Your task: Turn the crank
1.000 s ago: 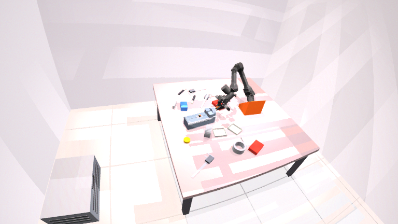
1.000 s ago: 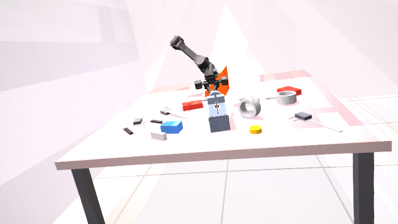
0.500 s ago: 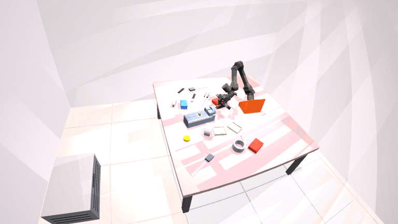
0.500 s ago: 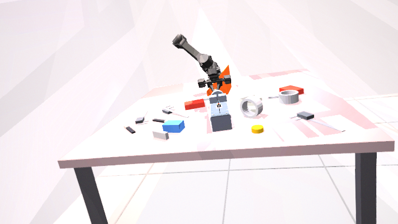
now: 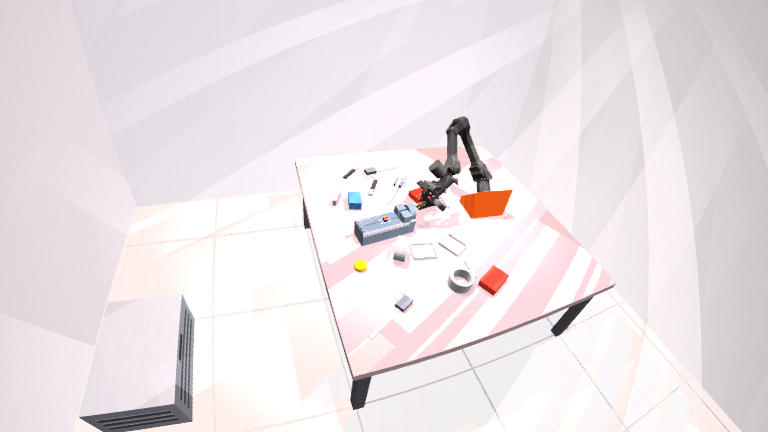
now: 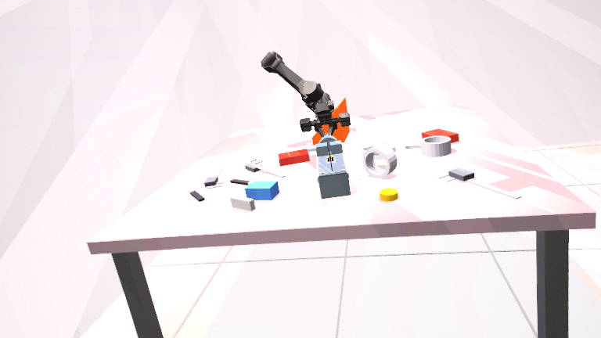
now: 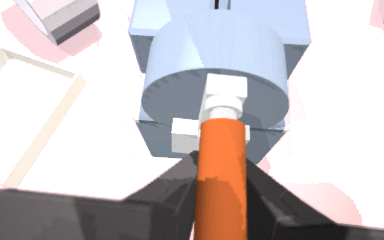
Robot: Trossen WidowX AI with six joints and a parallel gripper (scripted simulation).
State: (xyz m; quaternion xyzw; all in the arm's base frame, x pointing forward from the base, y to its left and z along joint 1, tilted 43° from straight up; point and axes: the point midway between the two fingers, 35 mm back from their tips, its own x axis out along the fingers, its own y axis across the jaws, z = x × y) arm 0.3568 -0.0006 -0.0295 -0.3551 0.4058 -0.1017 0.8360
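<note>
My gripper tip is 2 cm past the orange handle and 2 cm below it. The rest, counted from my gripper tip: red pointer (16 cm ahead, 3 cm to the left, 1 cm below); yellow disc (32 cm ahead, 20 cm to the left, 9 cm below); blue block (23 cm ahead, 20 cm to the right, 8 cm below).
</note>
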